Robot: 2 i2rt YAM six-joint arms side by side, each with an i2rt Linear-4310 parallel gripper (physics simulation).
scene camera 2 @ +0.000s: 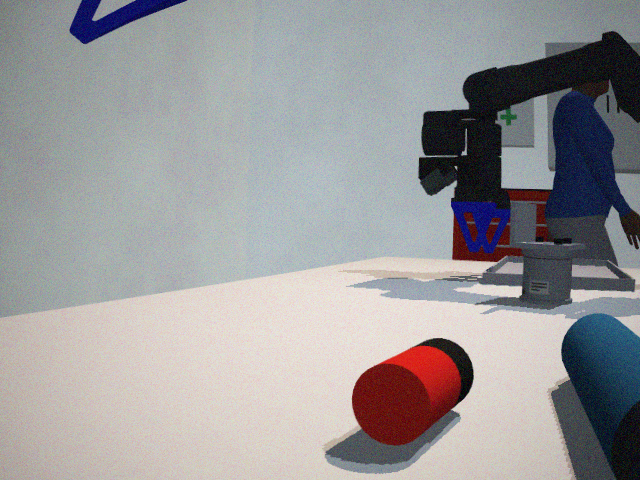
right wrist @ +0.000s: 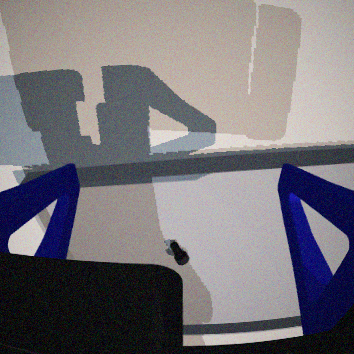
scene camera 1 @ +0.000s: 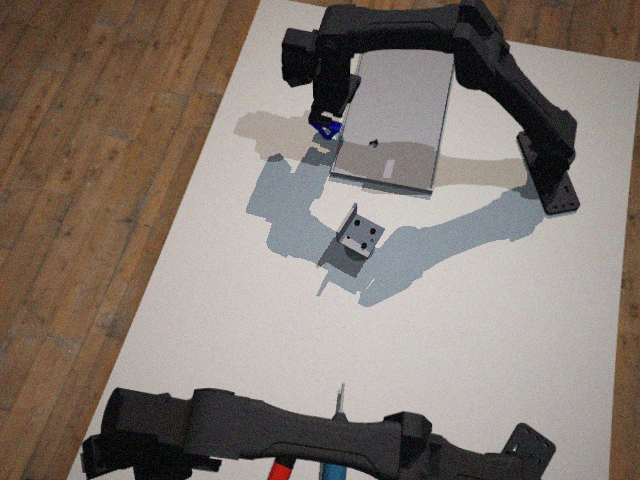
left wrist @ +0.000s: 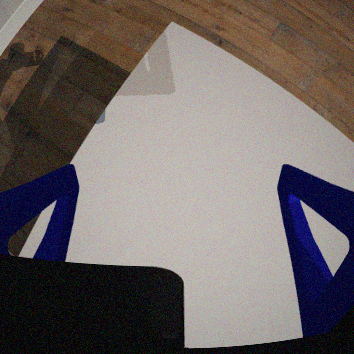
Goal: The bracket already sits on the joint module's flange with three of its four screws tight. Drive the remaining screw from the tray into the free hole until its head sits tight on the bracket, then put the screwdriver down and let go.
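Places are measured from the left arm's base along level axes (x ahead, y left, z up), in metres.
Where they show: left gripper, fingertip midpoint: [scene camera 2: 56, 13] [left wrist: 177, 175]; right gripper, fingertip midpoint: [scene camera 2: 481, 252] [right wrist: 178, 174] [scene camera 1: 334, 121]; right arm's base, origin of the base link: [scene camera 1: 546, 170].
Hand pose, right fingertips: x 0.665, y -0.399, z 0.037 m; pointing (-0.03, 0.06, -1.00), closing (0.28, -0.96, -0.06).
Things, the pixels of their top centre, and the offset from my right fingertips. "spot": a spot on its surface instead.
- joint module, middle of its top: [scene camera 2: 548, 244] 0.206 m back, 0.195 m left, 0.026 m up
- loose black screw, middle of its top: [right wrist: 177, 259] [scene camera 1: 373, 140] 0.089 m back, 0.024 m right, 0.023 m down
- tray, middle of its top: [right wrist: 320, 273] [scene camera 2: 558, 265] [scene camera 1: 399, 100] 0.074 m back, 0.142 m right, 0.021 m down
- screwdriver with a blue handle, surface spot: [scene camera 2: 594, 356] [scene camera 1: 324, 475] spot: 0.406 m back, 0.581 m left, 0.004 m down
- red cylinder with a black end, middle of its top: [scene camera 2: 435, 341] [scene camera 1: 284, 459] 0.336 m back, 0.603 m left, 0.003 m down
The grey bracket [scene camera 1: 368, 237] sits on the joint module [scene camera 2: 546, 279], with three black screw heads and a small free hole at its left corner. The loose black screw [scene camera 1: 373, 142] [right wrist: 179, 252] lies in the tray [scene camera 1: 433, 149] [right wrist: 240, 159]. My right gripper [scene camera 1: 326, 135] [scene camera 2: 481, 250] [right wrist: 178, 174] is open and empty above the tray's left edge in scene camera 1; the screw shows below the fingertip line in the right wrist view. A screwdriver with a blue handle [scene camera 1: 333, 471] [scene camera 2: 594, 356] lies on the table, partly hidden by the left arm. My left gripper [left wrist: 177, 175] is open and empty above the table.
A red cylinder with a black end [scene camera 1: 279, 469] [scene camera 2: 398, 400] lies beside the blue handle. The left arm [scene camera 1: 289, 434] spans above both. The right arm [scene camera 1: 403, 31] reaches over the tray's far end. A person [scene camera 2: 581, 155] stands behind the table near a red cabinet [scene camera 2: 462, 242].
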